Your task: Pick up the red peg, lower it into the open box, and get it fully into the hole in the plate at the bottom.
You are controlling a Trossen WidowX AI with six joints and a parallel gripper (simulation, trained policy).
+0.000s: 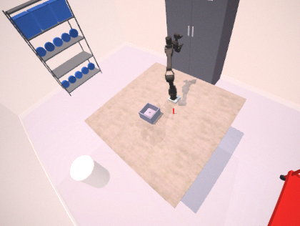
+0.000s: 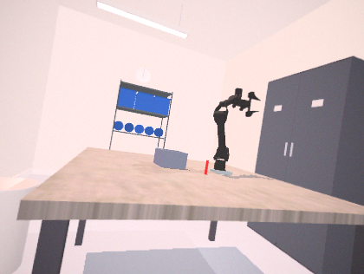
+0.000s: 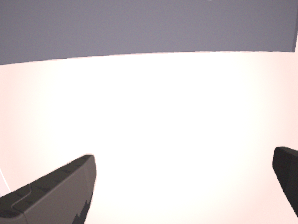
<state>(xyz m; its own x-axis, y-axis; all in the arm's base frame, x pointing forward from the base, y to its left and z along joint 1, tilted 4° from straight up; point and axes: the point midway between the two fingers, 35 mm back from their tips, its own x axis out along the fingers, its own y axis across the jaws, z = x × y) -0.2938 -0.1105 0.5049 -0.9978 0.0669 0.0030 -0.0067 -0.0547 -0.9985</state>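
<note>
Right now the red peg is 47 cm ahead of my gripper tip, 27 cm to the left of it and 48 cm below it. The rest, counted from my gripper tip: plate (65 cm ahead, 11 cm to the left, 48 cm below); grey box (65 cm ahead, 11 cm to the left, 50 cm below).
</note>
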